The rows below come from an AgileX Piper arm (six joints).
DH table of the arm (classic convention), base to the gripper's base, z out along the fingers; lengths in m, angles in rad. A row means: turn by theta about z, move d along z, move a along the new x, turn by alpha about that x. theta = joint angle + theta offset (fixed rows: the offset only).
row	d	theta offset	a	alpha
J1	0.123	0	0	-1.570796
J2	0	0.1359	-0.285	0
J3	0	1.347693	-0.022	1.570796
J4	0.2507	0	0	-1.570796
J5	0	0	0	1.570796
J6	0.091	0	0	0
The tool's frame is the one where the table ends.
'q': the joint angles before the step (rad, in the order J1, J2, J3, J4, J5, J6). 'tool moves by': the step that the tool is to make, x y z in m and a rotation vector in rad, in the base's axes. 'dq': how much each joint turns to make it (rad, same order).
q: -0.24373, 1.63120, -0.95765, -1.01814, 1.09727, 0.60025
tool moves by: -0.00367, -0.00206, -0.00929, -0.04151, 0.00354, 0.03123
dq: -0.00343, 0.00479, 0.05026, -0.08113, -0.03428, 0.05839
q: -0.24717, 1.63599, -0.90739, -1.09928, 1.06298, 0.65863
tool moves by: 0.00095, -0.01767, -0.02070, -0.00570, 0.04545, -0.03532
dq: -0.05537, 0.07744, 0.00000, -0.04345, -0.01927, 0.03433
